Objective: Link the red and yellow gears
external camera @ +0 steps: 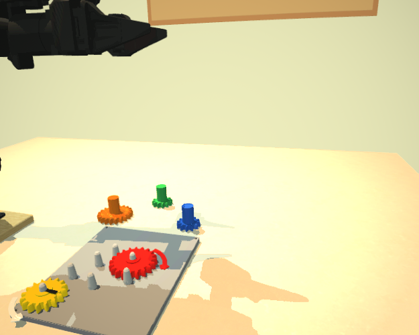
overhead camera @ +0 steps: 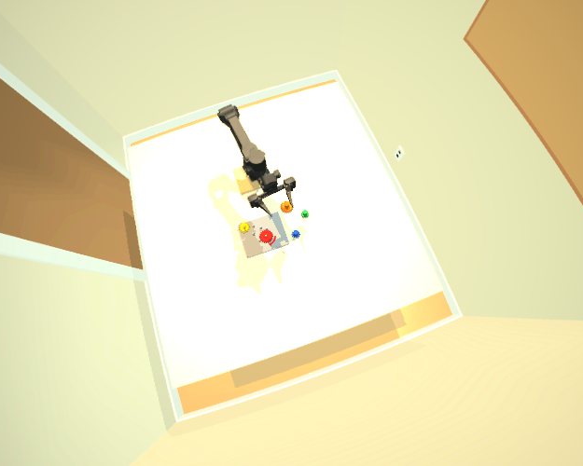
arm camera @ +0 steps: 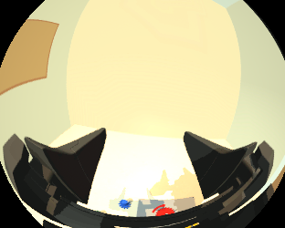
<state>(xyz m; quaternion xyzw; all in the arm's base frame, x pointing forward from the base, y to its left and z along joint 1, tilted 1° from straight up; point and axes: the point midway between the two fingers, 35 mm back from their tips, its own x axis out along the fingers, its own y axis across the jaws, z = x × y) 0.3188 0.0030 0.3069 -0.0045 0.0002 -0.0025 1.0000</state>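
The green gear lies 30 cm below my gripper tip, 13 cm to the left of it and 5 cm behind it. From my gripper tip the other things lie so: red gear 30 cm below, 9 cm to the right, 4 cm behind; blue gear 30 cm below, 4 cm to the left, 2 cm ahead; red arrow 31 cm below, 7 cm to the right.
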